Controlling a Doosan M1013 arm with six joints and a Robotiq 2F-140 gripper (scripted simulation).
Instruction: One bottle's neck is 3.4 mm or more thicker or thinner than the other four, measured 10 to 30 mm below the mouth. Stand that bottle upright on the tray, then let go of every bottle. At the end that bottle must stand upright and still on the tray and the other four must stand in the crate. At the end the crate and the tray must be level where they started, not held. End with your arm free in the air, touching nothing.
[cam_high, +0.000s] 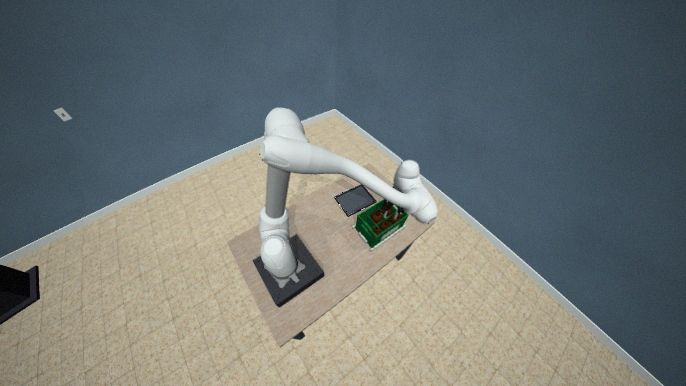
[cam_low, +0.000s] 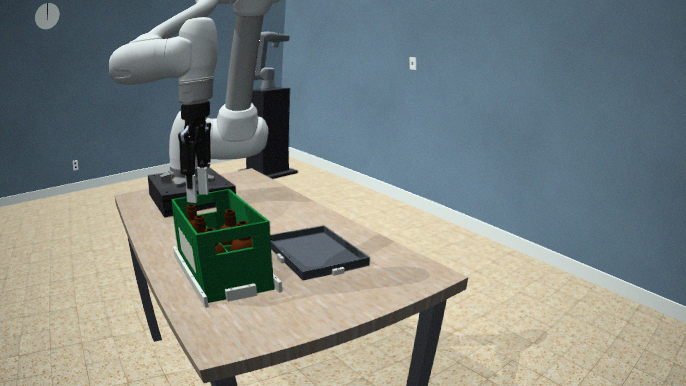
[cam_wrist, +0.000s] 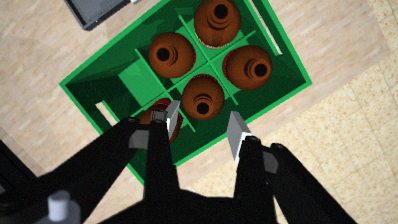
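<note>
Right now the green crate is 16 cm below my hand, 4 cm to the left of it and 1 cm ahead of it. The rest, counted from my hand: dark tray (32 cm to the left, 23 cm below, 6 cm ahead); then brown bottle (16 cm below, 10 cm ahead, 7 cm to the left).
</note>
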